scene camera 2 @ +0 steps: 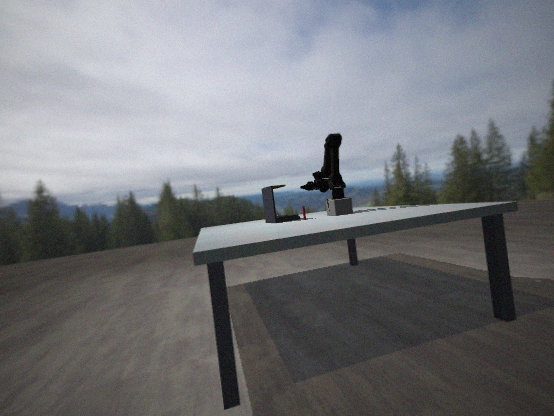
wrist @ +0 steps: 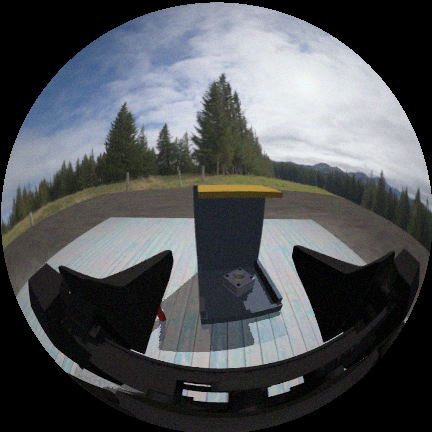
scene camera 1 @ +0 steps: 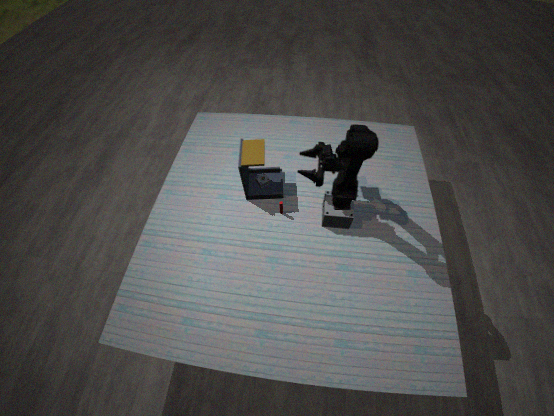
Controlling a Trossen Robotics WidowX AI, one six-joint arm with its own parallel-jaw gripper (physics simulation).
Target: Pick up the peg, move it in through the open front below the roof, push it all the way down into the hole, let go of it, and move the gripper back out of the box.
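Places are measured from the arm's base along level axes (x ahead, y left, z up), in metres.
Pixels of known places: gripper, fingertip midpoint: [scene camera 2: 302, 187] [wrist: 234, 255] [scene camera 1: 298, 162]; arm's base, origin of the base link: [scene camera 2: 338, 198] [scene camera 1: 341, 202].
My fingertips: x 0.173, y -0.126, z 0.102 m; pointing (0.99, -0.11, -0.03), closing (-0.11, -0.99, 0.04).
Note:
Ahead of a thing's pixels: the offset from my fingertips to its top centre. "pt": to the spot under its first point.
The red peg @[dx +0.071, dy +0.112, dz -0.120 m] [scene camera 1: 281, 207] [scene camera 2: 304, 213] stands upright on the table beside the box; in the wrist view a small part of the peg [wrist: 161, 314] shows past the left finger, which hides the rest. The dark box @[dx +0.151, dy -0.040, dz +0.024 m] [scene camera 1: 243, 182] [scene camera 2: 270, 205] [wrist: 229, 230] has a back wall, a yellow roof @[pt dx +0.179, dy -0.034, dz +0.024 m] [scene camera 1: 253, 152] [wrist: 239, 191] and an open front. A grey block with the hole @[dx +0.159, dy -0.050, dz -0.159 m] [scene camera 1: 263, 179] [wrist: 238, 281] sits on its floor. My gripper [scene camera 1: 299, 162] [scene camera 2: 302, 187] [wrist: 234, 255] is wide open and empty, raised above the table, in front of the box and apart from the peg.
The arm's grey base [scene camera 1: 337, 212] [scene camera 2: 340, 206] stands on the table [scene camera 1: 280, 310] [scene camera 2: 360, 227] to the right of the box in both scene views. A low rim @[pt dx +0.131, dy -0.112, dz -0.169 m] [wrist: 268, 282] runs along the right side of the box floor in the wrist view. Shadows fall across the box and the peg.

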